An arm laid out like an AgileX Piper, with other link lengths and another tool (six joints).
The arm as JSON. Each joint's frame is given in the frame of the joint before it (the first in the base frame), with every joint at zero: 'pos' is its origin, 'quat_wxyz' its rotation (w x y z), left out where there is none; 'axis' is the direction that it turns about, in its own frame. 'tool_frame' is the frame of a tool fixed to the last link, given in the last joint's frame.
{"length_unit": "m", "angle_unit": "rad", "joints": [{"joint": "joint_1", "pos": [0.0, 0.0, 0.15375], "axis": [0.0, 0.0, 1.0]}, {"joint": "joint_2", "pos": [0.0, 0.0, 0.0], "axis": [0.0, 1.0, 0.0]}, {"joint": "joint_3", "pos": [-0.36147, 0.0, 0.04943], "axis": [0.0, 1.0, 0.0]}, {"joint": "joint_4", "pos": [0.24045, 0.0, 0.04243], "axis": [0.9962, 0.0, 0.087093]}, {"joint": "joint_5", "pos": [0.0, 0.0, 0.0], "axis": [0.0, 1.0, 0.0]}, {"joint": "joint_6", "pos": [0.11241, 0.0, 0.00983], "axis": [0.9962, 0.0, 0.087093]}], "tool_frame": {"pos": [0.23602, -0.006, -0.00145], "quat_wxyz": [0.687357, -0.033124, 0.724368, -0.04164]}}
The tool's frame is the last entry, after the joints.
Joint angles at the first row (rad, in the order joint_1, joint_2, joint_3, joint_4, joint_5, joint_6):
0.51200, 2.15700, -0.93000, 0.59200, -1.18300, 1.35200
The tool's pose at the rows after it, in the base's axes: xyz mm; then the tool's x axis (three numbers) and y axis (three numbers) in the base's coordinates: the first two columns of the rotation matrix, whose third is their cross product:
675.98, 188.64, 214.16, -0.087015, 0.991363, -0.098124, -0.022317, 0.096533, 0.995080
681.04, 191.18, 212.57, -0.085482, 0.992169, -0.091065, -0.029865, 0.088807, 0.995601
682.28, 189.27, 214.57, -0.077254, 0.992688, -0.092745, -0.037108, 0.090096, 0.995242
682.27, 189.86, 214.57, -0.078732, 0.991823, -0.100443, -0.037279, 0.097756, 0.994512
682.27, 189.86, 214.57, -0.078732, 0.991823, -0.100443, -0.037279, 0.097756, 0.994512
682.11, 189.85, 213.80, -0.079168, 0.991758, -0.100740, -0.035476, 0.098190, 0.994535
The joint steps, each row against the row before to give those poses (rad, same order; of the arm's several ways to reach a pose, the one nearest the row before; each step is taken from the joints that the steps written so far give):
0.00000, 0.03199, -0.05498, 0.01200, -0.03400, -0.02200
0.00000, 0.01901, -0.02301, 0.00000, -0.00401, 0.00601
-0.00001, 0.00402, -0.00602, 0.00599, -0.00799, -0.00401
0.00001, -0.00002, 0.00002, -0.00199, -0.00001, -0.00699
0.00000, 0.00000, 0.00000, 0.00000, 0.00000, 0.00000
-0.00001, 0.00001, 0.00098, -0.00001, 0.00101, -0.00001

